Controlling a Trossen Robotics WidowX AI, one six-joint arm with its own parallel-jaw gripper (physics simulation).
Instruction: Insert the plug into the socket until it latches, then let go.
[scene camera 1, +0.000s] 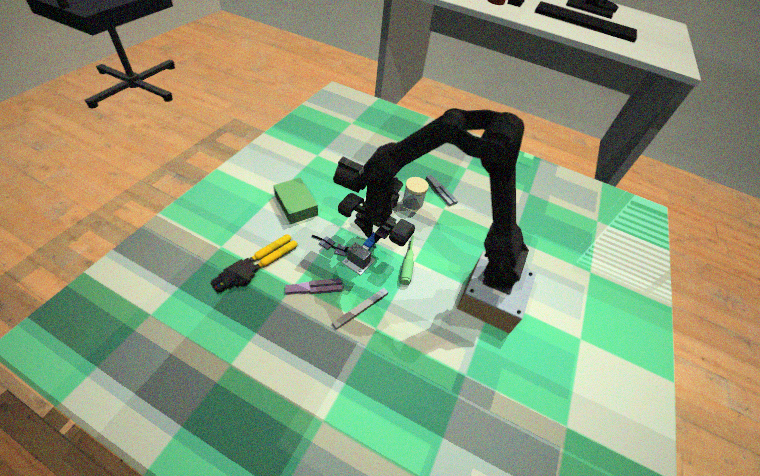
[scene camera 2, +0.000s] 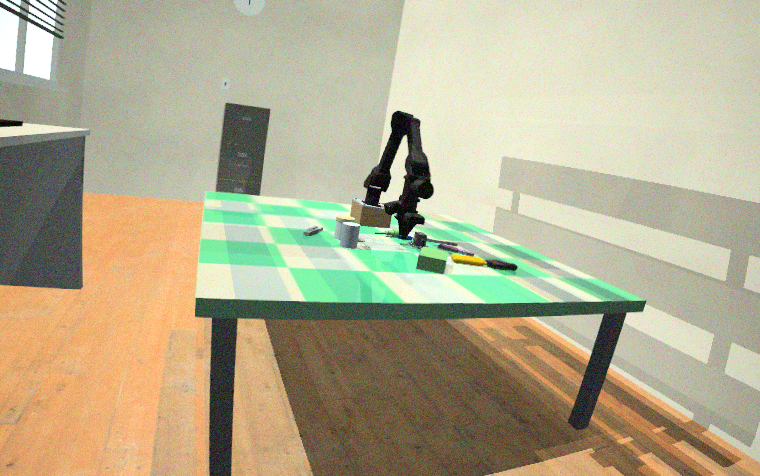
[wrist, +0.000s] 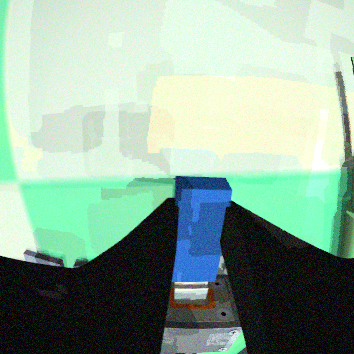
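It is my gripper (scene camera 1: 373, 239) that I find here, and I can also see the gripper (scene camera 2: 401, 238) from another view. The wrist view has my gripper (wrist: 197, 207) as well, and what it grips is a blue plug (wrist: 201, 200). There is a socket (wrist: 215, 317) too.
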